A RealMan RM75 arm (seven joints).
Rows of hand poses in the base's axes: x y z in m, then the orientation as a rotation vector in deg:
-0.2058 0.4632 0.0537 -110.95 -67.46 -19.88
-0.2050 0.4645 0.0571 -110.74 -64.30 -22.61
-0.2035 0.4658 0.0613 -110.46 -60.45 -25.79
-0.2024 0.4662 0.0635 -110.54 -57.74 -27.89
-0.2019 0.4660 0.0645 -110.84 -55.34 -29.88
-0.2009 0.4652 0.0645 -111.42 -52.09 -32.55
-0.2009 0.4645 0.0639 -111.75 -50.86 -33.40
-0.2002 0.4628 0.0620 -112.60 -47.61 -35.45
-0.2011 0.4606 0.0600 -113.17 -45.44 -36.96
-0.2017 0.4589 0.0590 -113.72 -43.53 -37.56
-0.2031 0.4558 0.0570 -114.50 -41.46 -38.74
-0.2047 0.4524 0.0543 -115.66 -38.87 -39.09
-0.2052 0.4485 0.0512 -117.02 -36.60 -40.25
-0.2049 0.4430 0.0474 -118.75 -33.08 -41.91
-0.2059 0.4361 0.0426 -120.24 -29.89 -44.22
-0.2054 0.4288 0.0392 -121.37 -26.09 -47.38
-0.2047 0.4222 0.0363 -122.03 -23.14 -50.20
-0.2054 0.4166 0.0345 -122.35 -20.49 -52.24
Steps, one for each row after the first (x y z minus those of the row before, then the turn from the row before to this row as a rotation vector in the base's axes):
0.0008 0.0013 0.0034 2.19 -0.20 -2.63
0.0015 0.0013 0.0042 2.57 -0.21 -3.19
0.0011 0.0004 0.0022 1.50 -0.12 -2.35
0.0005 -0.0002 0.0010 1.12 -0.24 -2.26
0.0010 -0.0008 0.0000 1.30 -0.36 -3.15
0.0000 -0.0007 -0.0006 0.35 -0.04 -1.18
0.0007 -0.0017 -0.0019 0.88 0.01 -3.05
-0.0009 -0.0022 -0.0020 0.56 -0.11 -2.11
-0.0006 -0.0017 -0.0010 0.36 0.41 -1.58
-0.0014 -0.0031 -0.0020 0.25 0.06 -2.02
-0.0016 -0.0034 -0.0027 0.04 0.87 -2.14
-0.0005 -0.0039 -0.0031 -0.26 0.16 -2.36
0.0003 -0.0055 -0.0038 -0.15 0.30 -3.46
-0.0010 -0.0069 -0.0048 -0.16 -0.33 -3.43
0.0005 -0.0073 -0.0034 0.26 -0.78 -4.02
0.0007 -0.0066 -0.0029 0.27 -0.91 -3.19
-0.0007 -0.0056 -0.0018 0.47 -0.52 -2.58

